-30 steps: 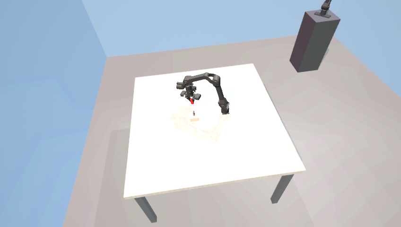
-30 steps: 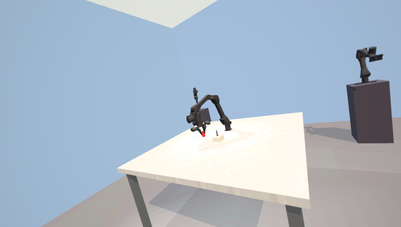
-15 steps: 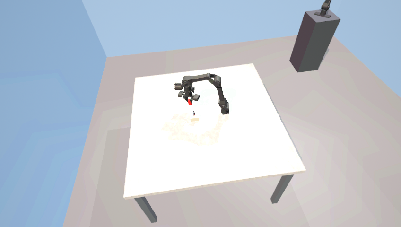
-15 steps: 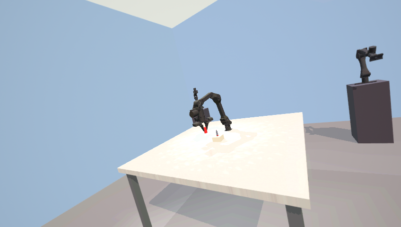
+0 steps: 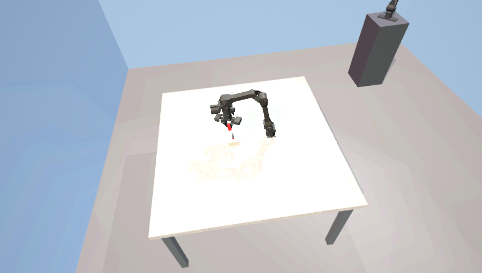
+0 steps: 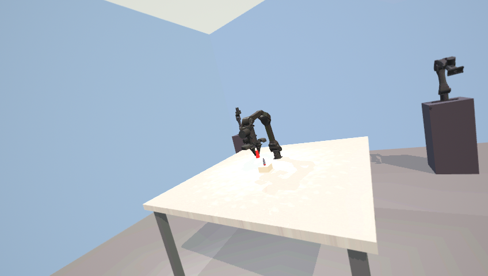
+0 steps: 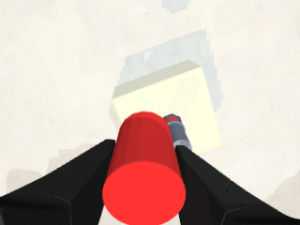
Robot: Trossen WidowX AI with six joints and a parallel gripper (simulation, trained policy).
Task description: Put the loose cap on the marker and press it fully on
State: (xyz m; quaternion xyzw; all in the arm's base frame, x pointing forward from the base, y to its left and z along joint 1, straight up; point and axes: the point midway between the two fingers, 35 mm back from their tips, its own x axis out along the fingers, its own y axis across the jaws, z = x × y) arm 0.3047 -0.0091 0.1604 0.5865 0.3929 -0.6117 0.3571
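Right now the holder block is 20 mm behind my gripper tip, 30 mm to the left of it and 110 mm below it. Also, from my gripper tip: red cap 10 mm above.
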